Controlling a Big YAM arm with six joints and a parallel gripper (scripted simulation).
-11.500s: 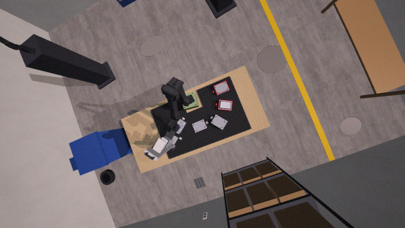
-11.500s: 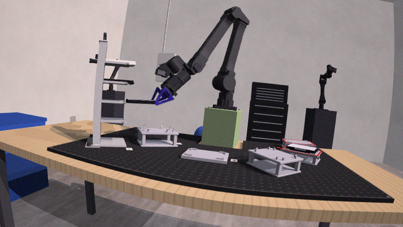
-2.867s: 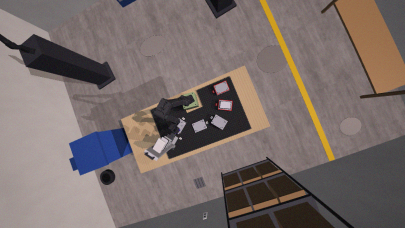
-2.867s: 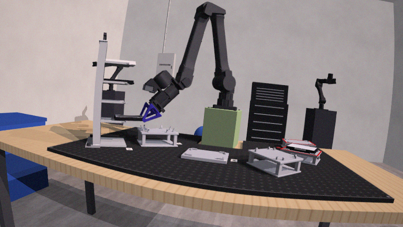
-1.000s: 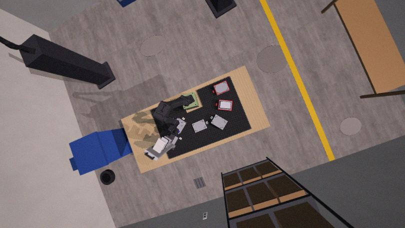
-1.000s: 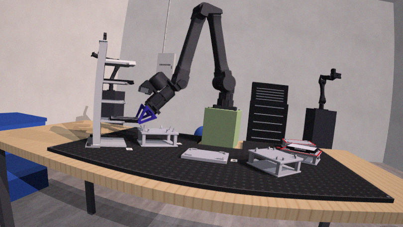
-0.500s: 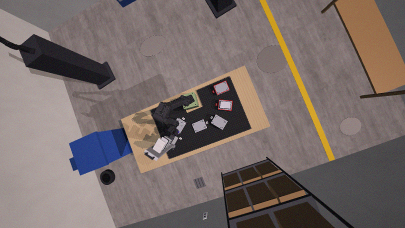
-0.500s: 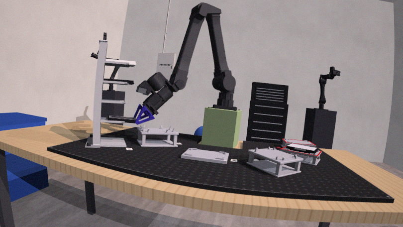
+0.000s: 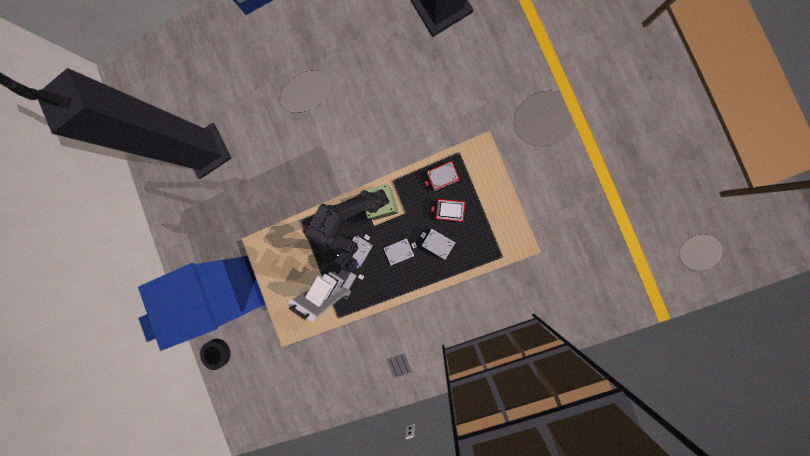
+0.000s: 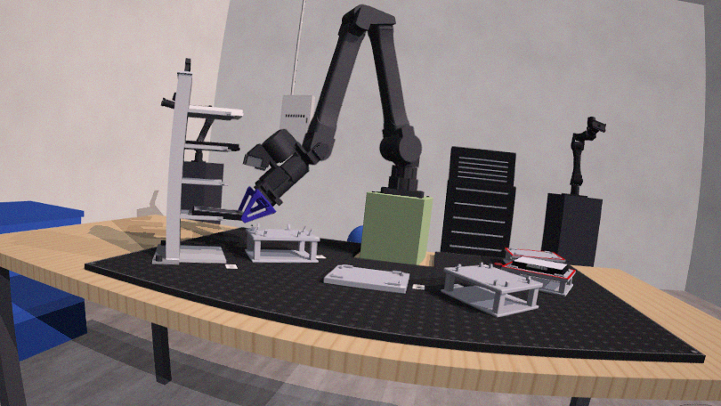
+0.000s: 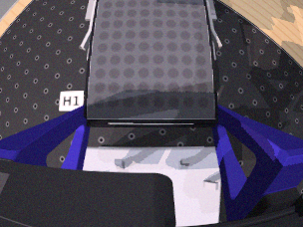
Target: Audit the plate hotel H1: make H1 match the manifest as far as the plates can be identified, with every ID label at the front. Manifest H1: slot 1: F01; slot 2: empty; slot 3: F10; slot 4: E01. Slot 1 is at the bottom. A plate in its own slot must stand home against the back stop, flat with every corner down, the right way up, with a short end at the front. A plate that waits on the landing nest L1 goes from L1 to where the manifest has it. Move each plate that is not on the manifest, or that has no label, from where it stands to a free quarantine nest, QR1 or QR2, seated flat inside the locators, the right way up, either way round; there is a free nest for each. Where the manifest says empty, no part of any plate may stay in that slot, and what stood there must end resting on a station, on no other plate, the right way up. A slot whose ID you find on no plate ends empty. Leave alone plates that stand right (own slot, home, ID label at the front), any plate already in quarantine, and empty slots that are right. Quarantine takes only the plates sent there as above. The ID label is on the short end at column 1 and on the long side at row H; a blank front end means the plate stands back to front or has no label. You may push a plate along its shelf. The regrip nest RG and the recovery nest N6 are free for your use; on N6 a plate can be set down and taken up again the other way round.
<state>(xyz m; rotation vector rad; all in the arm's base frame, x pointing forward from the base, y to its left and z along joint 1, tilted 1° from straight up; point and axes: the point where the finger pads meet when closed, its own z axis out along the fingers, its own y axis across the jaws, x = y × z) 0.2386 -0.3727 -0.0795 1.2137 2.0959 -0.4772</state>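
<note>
My gripper is now 5 cm past the regrip nest RG, 9 cm to the right of it and 4 cm above it. Round my hand: hotel base (6 cm ahead, 10 cm to the right, 9 cm below); H1 tag (10 cm ahead, 2 cm to the left, 10 cm below); plate hotel H1 (8 cm ahead, 14 cm to the right, 11 cm above).
</note>
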